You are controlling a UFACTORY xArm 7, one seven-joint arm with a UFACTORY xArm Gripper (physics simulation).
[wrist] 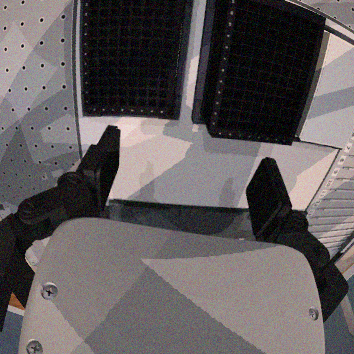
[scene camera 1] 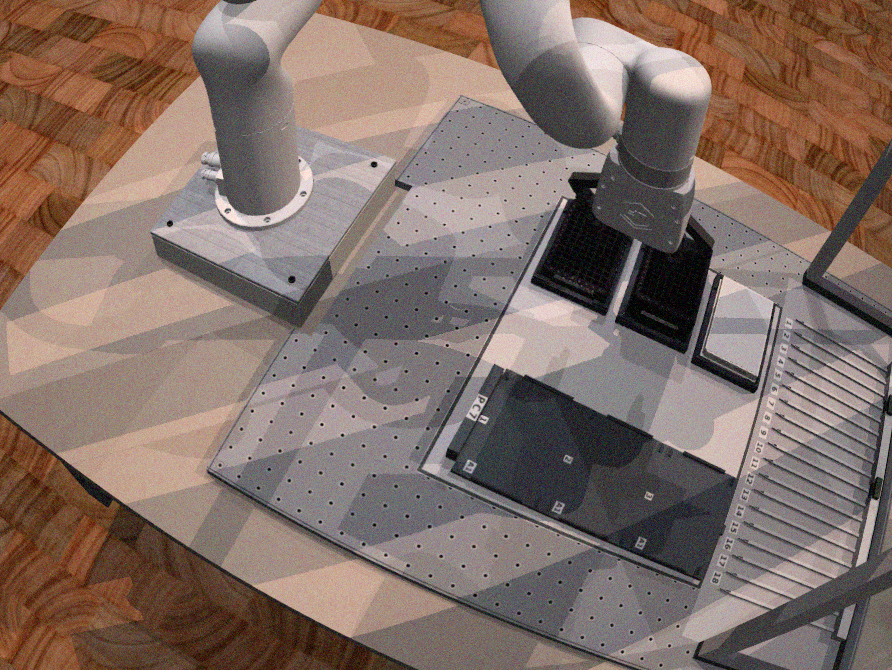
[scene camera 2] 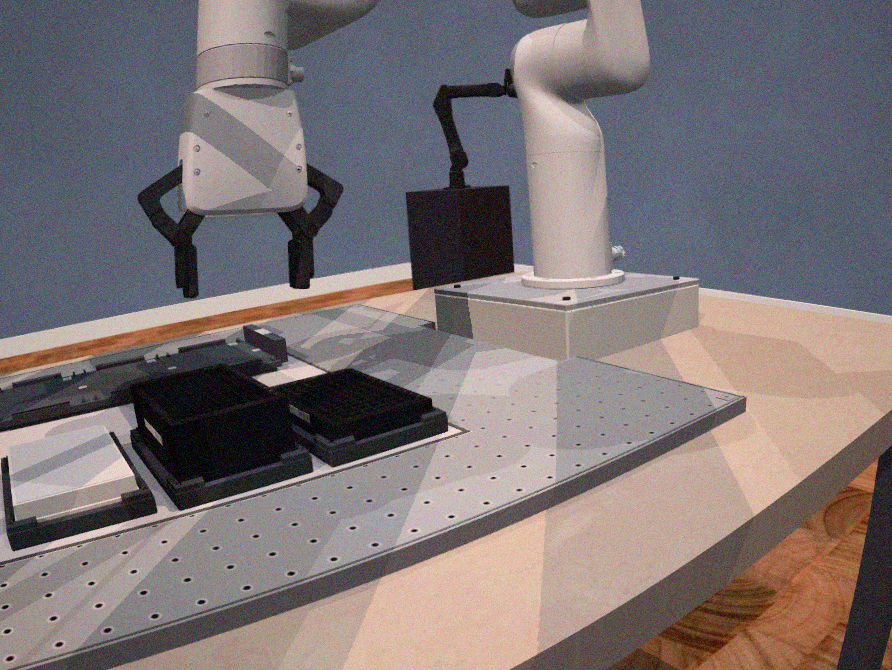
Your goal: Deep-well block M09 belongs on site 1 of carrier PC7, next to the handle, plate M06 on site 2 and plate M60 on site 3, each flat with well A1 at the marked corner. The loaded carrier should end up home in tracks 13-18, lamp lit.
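Places are measured from the arm's base along level axes (x left, y back, z up), in metres.
Where they show: gripper, fingertip midpoint: (wrist: pixel 189 159) (scene camera 1: pixel 632 253) (scene camera 2: pixel 246 292); arm's base, origin of the base link: (scene camera 1: pixel 263 190) (scene camera 2: pixel 573 281).
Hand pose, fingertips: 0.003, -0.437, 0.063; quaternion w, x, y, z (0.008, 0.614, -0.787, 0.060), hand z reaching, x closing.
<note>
Each offset is from my fingertips to the top centre of the thing, as dx, dy, dz. Level surfaces: height alone.
Carrier PC7 {-0.222, -0.034, -0.078} (scene camera 1: pixel 605 465) (scene camera 2: pixel 180 358) (wrist: pixel 175 220) lies dark on the pale deck area, its three numbered sites bare and its handle end towards the robot base. A tall black deep-well block {+0.040, -0.069, -0.054} (scene camera 1: pixel 664 288) (scene camera 2: pixel 216 425) (wrist: pixel 272 70) sits in the middle of three black holders. A lower black plate {+0.059, +0.040, -0.082} (scene camera 1: pixel 584 252) (scene camera 2: pixel 356 403) (wrist: pixel 132 55) sits in the holder on one side, a white plate {+0.016, -0.178, -0.082} (scene camera 1: pixel 742 324) (scene camera 2: pixel 68 468) (wrist: pixel 332 95) on the other. Their names cannot be read. My gripper (scene camera 2: pixel 243 277) (wrist: pixel 189 159) is open and empty, high above the deck; its fingertips are hidden in scene camera 1.
The numbered track area (scene camera 1: pixel 814 461) lies beyond the carrier's far end, with grey frame bars (scene camera 1: pixel 850 216) (scene camera 1: pixel 793 605) rising at its two ends. The perforated board {dz -0.108} (scene camera 1: pixel 360 403) (scene camera 2: pixel 403 512) surrounds the pale area. The robot base (scene camera 1: pixel 266 237) (scene camera 2: pixel 569 317) stands on the table.
</note>
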